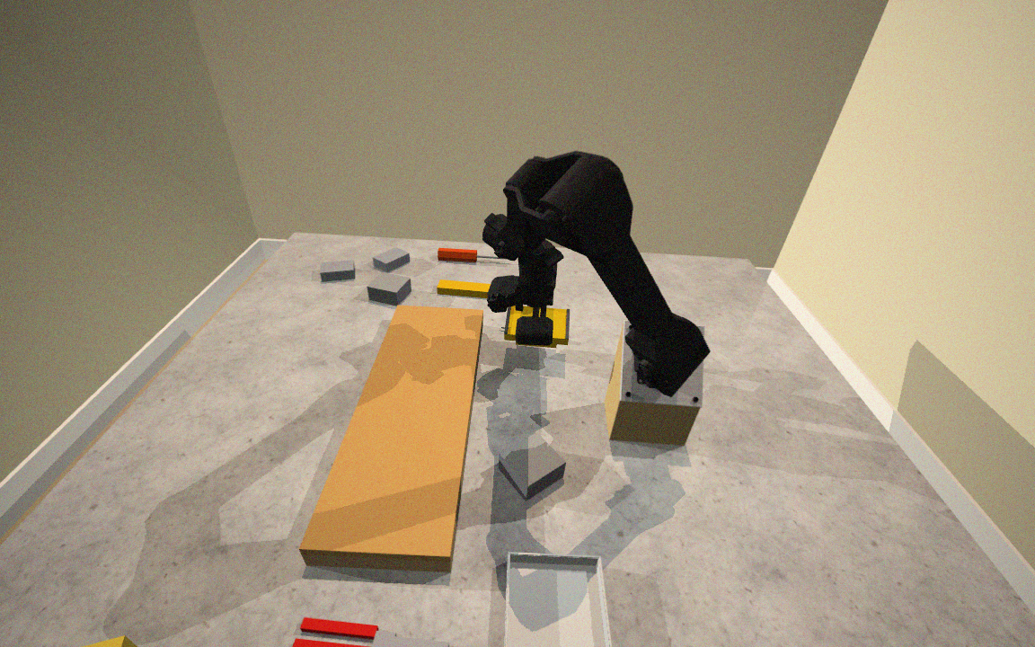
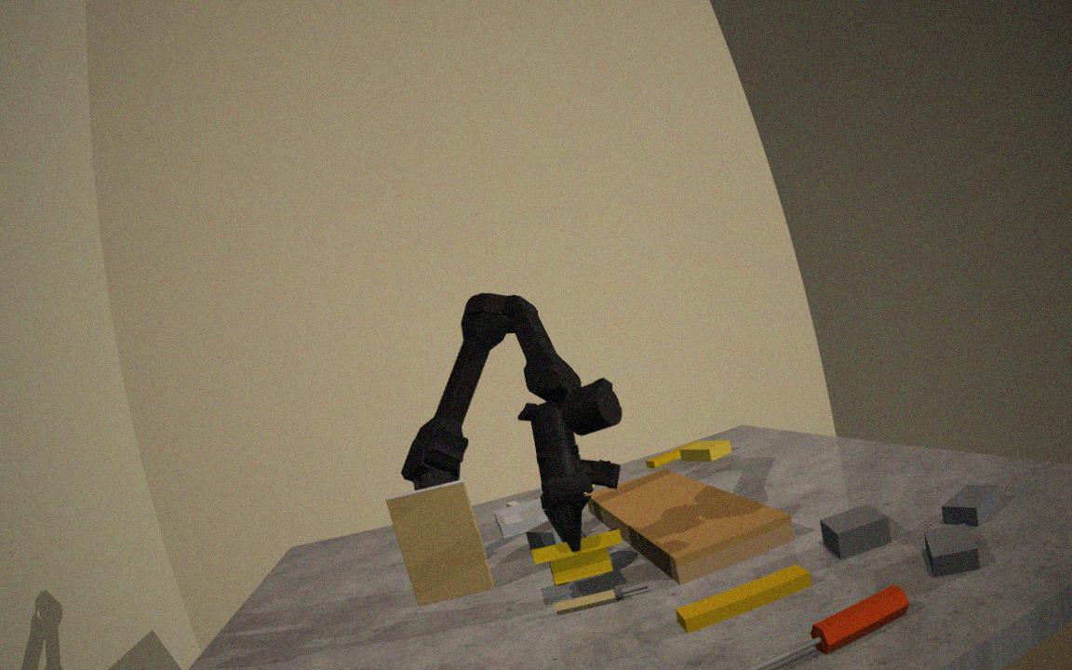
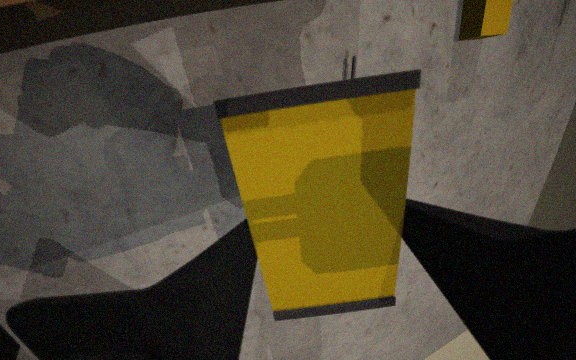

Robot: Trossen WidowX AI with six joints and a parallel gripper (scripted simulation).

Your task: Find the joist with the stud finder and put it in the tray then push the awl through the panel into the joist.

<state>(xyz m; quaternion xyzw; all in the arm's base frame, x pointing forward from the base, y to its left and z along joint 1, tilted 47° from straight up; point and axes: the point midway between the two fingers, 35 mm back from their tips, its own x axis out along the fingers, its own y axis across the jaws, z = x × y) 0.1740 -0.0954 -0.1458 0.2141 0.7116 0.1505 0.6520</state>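
The wooden-handled awl lies 6 cm to the right of my gripper tip, 6 cm below it and 2 cm ahead of it. The rest, counted from my gripper tip: square light (4 cm below, 3 cm behind, 1 cm to the right); then white tray (50 cm to the left, 5 cm below); then stud finder (2 cm below, 1 cm to the right, 1 cm behind).
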